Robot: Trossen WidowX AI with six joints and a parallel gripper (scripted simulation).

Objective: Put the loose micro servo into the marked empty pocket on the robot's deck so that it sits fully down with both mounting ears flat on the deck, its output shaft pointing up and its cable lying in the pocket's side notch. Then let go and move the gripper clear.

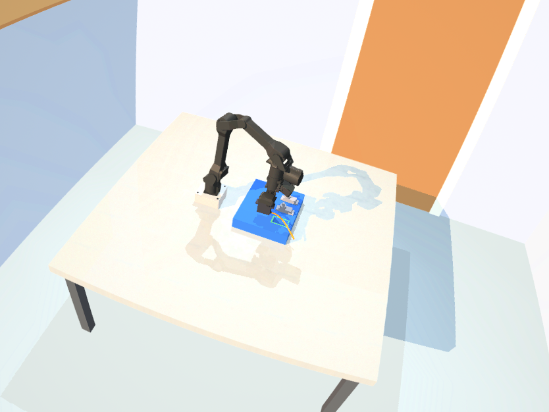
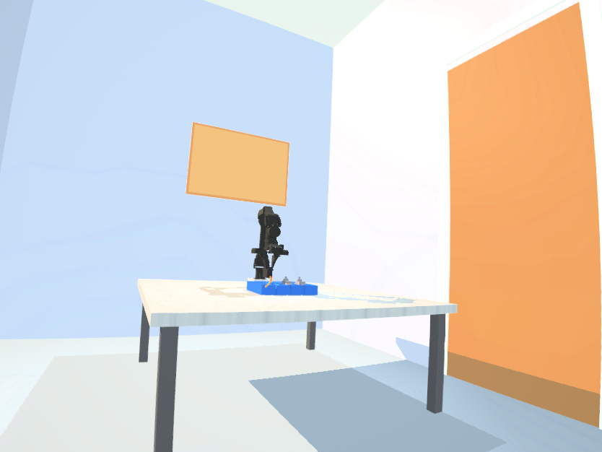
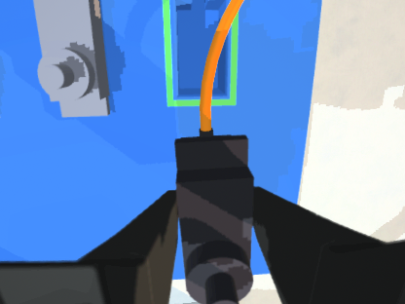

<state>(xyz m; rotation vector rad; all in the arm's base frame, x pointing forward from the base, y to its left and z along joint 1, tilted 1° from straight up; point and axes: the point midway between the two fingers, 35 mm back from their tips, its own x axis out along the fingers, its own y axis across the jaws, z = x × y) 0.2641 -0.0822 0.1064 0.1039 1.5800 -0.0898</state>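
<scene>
Right now my gripper tip is 40 mm past the blue deck, 80 mm to the right of it and 100 mm above it.
</scene>
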